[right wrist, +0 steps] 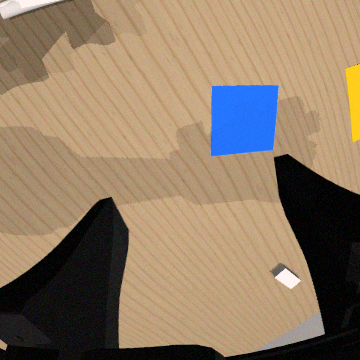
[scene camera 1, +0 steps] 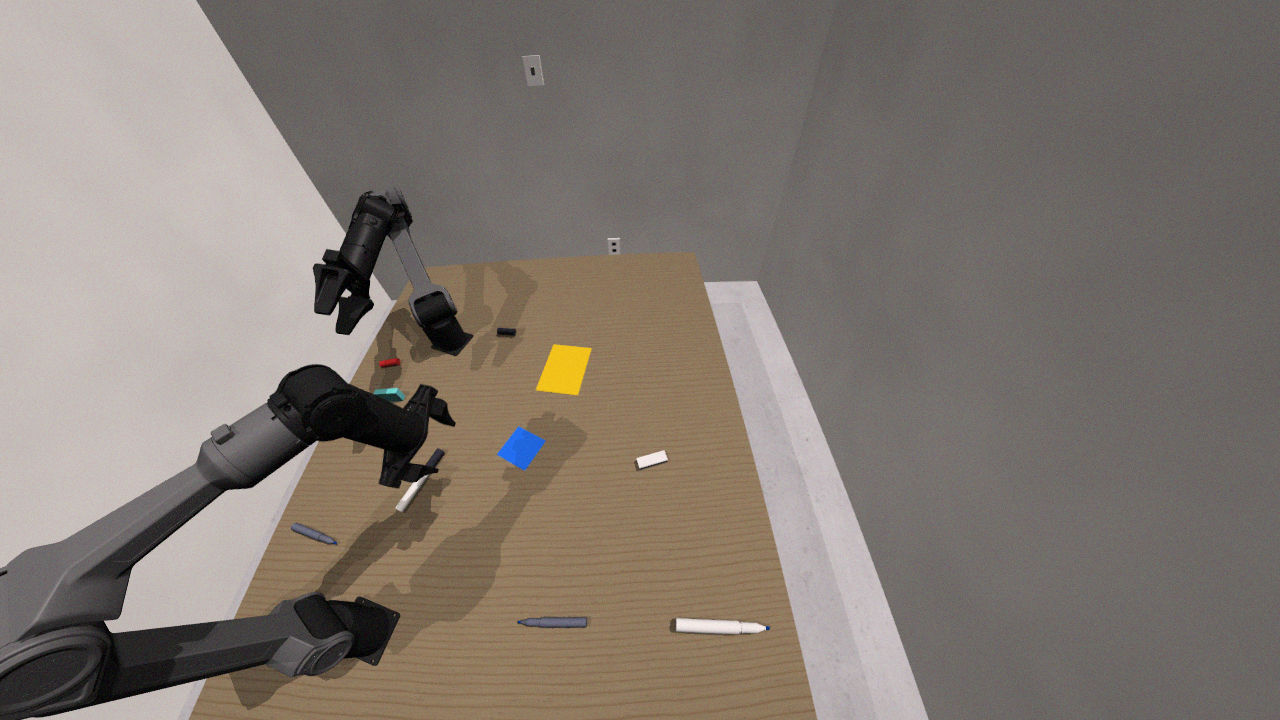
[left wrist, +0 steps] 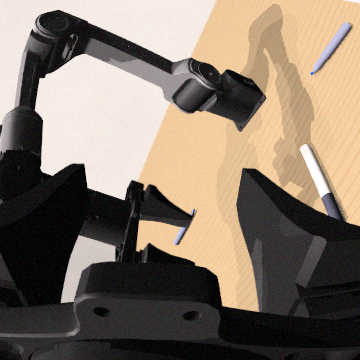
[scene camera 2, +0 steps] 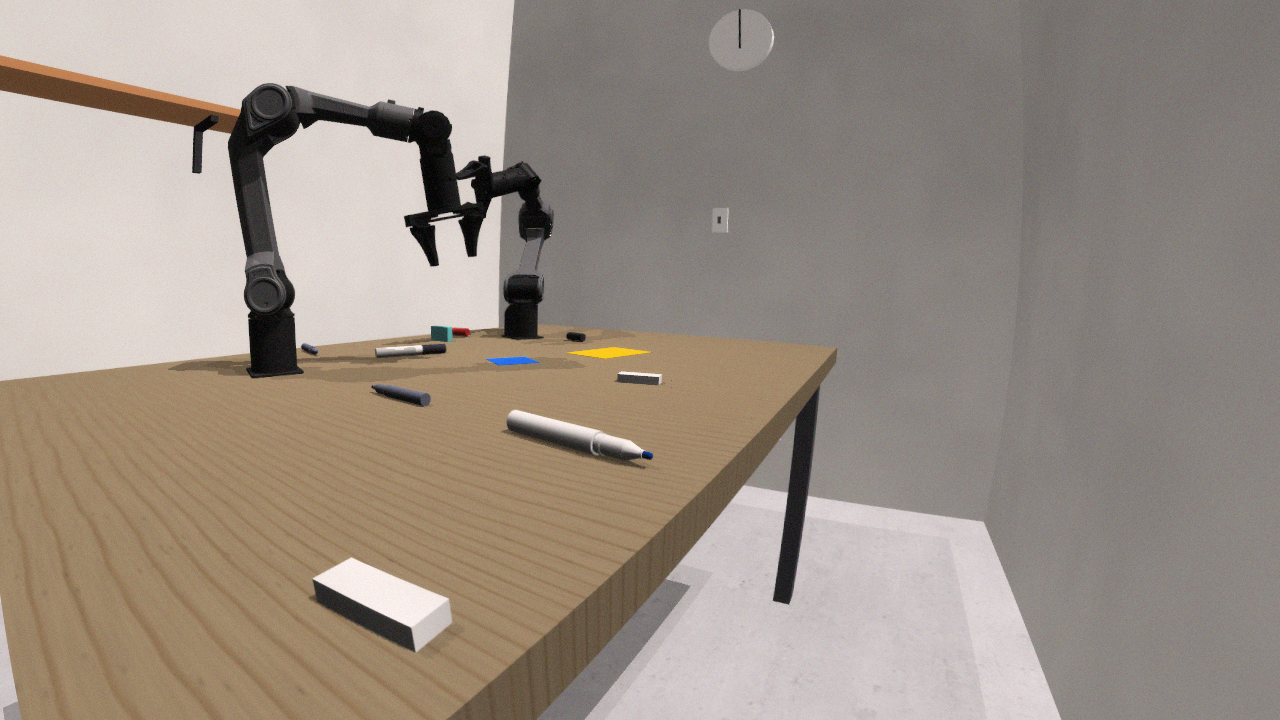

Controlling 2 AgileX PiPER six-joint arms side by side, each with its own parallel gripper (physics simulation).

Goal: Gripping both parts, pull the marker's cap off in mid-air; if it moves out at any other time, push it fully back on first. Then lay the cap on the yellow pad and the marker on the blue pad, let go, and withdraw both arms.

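Observation:
A marker with a white body and a dark cap [scene camera 1: 413,493] [scene camera 2: 398,351] [left wrist: 315,167] lies on the table; the cap sits on its end. Part of it is hidden by the right gripper in scene camera 1, and its white end shows in the right wrist view [right wrist: 25,7]. The yellow pad [scene camera 1: 563,368] [scene camera 2: 609,352] [right wrist: 354,102] and blue pad [scene camera 1: 520,448] [scene camera 2: 512,360] [right wrist: 245,120] lie flat and bare. My left gripper [scene camera 1: 335,318] is open, empty and high. My right gripper [scene camera 1: 444,446] [scene camera 2: 453,259] [right wrist: 195,196] is open, empty and above the table.
A blue-tipped white pen [scene camera 1: 716,625] [scene camera 2: 554,429], grey pens [scene camera 1: 553,622] [scene camera 1: 313,533], white blocks [scene camera 1: 651,459] [scene camera 2: 384,600], a black cylinder [scene camera 1: 506,332], a red piece [scene camera 1: 389,362] and a teal block [scene camera 1: 388,394] lie on the table.

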